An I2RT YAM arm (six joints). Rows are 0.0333 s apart.
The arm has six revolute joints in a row. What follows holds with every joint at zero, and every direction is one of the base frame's.
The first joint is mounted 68 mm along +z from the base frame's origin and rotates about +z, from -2.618 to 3.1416 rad.
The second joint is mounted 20 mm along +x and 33.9 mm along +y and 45.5 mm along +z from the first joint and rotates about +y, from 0 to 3.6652 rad.
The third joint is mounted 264 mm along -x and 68.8 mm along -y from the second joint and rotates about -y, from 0 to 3.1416 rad.
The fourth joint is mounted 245 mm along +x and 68.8 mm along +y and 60 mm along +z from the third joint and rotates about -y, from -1.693 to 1.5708 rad.
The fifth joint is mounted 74 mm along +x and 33.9 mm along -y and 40.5 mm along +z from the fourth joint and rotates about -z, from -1.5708 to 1.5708 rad.
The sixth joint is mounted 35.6 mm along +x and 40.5 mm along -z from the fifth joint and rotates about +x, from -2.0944 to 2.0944 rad.
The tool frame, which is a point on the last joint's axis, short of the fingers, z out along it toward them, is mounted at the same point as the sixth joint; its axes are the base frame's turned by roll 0, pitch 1.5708 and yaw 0 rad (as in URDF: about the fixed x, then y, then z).
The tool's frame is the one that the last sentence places.
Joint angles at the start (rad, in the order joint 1, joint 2, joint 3, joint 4, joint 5, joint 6):
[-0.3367, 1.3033, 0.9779, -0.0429, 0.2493, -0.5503]
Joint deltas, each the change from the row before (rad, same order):
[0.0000, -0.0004, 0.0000, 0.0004, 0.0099, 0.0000]
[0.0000, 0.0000, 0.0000, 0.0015, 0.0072, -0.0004]
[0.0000, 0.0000, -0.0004, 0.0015, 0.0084, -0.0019]
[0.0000, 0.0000, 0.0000, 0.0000, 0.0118, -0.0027]
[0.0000, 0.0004, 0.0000, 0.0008, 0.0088, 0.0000]
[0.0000, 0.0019, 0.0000, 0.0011, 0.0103, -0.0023]
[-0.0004, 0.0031, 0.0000, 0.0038, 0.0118, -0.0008]
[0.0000, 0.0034, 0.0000, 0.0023, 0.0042, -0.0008]
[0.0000, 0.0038, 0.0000, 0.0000, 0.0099, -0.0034]
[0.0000, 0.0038, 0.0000, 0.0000, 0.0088, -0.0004]
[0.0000, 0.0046, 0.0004, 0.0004, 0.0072, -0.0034]
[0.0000, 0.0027, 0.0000, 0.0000, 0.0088, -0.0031]
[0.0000, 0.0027, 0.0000, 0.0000, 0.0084, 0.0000]
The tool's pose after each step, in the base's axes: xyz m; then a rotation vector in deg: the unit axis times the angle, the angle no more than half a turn. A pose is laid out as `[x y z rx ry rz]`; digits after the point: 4 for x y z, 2 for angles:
[0.2826 -0.1086 0.3078 -2.03 115.67 -47.51]
[0.2825 -0.1088 0.3079 -1.75 115.64 -47.93]
[0.2824 -0.1091 0.3080 -1.51 115.65 -48.47]
[0.2822 -0.1094 0.3080 -1.19 115.76 -49.21]
[0.2821 -0.1097 0.3080 -0.83 115.80 -49.69]
[0.2823 -0.1102 0.3076 -0.56 115.94 -50.32]
[0.2827 -0.1108 0.3072 -0.10 115.98 -51.01]
[0.2833 -0.1112 0.3065 0.01 116.08 -51.26]
[0.2838 -0.1117 0.3054 0.16 116.40 -51.88]
[0.2843 -0.1122 0.3044 0.44 116.68 -52.33]
[0.2850 -0.1127 0.3033 0.48 116.99 -52.81]
[0.2853 -0.1131 0.3025 0.61 117.23 -53.37]
[0.2856 -0.1135 0.3018 0.91 117.44 -53.80]

